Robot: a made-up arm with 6 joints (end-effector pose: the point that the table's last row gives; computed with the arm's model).
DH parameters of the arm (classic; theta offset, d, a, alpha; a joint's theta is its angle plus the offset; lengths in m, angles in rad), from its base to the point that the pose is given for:
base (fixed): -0.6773 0 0.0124 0
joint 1: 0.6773 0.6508 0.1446 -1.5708
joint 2: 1.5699 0 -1.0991 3.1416
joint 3: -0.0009 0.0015 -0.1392 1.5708
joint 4: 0 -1.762 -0.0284 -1.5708
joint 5: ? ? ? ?
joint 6: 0 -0.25 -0.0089 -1.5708
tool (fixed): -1.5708 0.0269 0 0
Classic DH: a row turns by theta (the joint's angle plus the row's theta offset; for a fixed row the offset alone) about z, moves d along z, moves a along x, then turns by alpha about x.
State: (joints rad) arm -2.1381 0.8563 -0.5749 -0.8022 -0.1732 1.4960
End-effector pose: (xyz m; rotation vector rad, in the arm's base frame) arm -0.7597 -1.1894 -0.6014 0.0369 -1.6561 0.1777
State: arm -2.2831 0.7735 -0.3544 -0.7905 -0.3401 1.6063
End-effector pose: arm -1.2112 -1.4503 -0.3224 -0.1206 -1.5844 0.3660
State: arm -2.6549 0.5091 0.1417 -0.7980 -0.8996 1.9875
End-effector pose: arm -2.1525 -1.2835 0.9577 -0.1835 -1.2088 0.8817
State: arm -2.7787 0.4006 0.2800 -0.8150 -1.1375 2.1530
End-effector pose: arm -2.2307 -1.0170 1.4605 -0.0730 -1.0456 1.0558
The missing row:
joint 5: 0 0.0027 -0.009 1.5708
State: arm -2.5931 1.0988 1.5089 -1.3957 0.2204 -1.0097
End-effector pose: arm -2.5176 -1.4596 2.0693 2.0795 0.5664 -0.3050
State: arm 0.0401 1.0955 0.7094 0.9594 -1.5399 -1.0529
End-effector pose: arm 2.7788 -0.0936 0.5210 -0.1068 -0.8534 1.1306
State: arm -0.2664 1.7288 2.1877 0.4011 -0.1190 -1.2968
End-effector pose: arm 2.8707 -0.8141 1.4869 0.5922 2.6766 -0.9949
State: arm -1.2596 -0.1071 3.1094 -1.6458 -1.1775 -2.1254
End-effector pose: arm -0.3434 1.7668 1.4474 -0.9248 2.3259 -1.4143
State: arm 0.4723 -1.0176 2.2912 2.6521 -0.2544 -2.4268
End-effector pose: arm -2.4089 -1.2827 0.7198 1.7944 0.2503 0.7743
